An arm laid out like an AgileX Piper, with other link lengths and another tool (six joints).
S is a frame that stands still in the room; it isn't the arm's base.
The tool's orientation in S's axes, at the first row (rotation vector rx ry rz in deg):
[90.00 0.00 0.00]
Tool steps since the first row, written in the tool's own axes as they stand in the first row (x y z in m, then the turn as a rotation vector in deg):
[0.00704 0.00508 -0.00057 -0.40 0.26 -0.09]
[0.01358 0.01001 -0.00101 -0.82 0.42 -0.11]
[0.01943 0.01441 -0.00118 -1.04 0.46 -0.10]
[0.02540 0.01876 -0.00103 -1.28 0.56 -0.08]
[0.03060 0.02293 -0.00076 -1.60 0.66 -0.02]
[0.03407 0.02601 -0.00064 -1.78 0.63 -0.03]
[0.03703 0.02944 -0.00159 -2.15 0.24 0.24]
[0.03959 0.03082 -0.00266 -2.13 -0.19 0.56]
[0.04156 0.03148 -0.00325 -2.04 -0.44 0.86]
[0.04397 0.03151 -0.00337 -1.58 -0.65 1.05]
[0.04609 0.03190 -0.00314 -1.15 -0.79 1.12]
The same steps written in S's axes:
[0.00704 0.00057 0.00508 -0.40 0.09 0.26]
[0.01358 0.00101 0.01001 -0.82 0.11 0.42]
[0.01943 0.00118 0.01441 -1.04 0.10 0.46]
[0.02540 0.00103 0.01876 -1.28 0.08 0.56]
[0.03060 0.00076 0.02293 -1.60 0.02 0.66]
[0.03407 0.00064 0.02601 -1.78 0.03 0.63]
[0.03703 0.00159 0.02944 -2.15 -0.24 0.24]
[0.03959 0.00266 0.03082 -2.13 -0.56 -0.19]
[0.04156 0.00325 0.03148 -2.04 -0.86 -0.44]
[0.04397 0.00337 0.03151 -1.58 -1.05 -0.65]
[0.04609 0.00314 0.03190 -1.15 -1.12 -0.79]

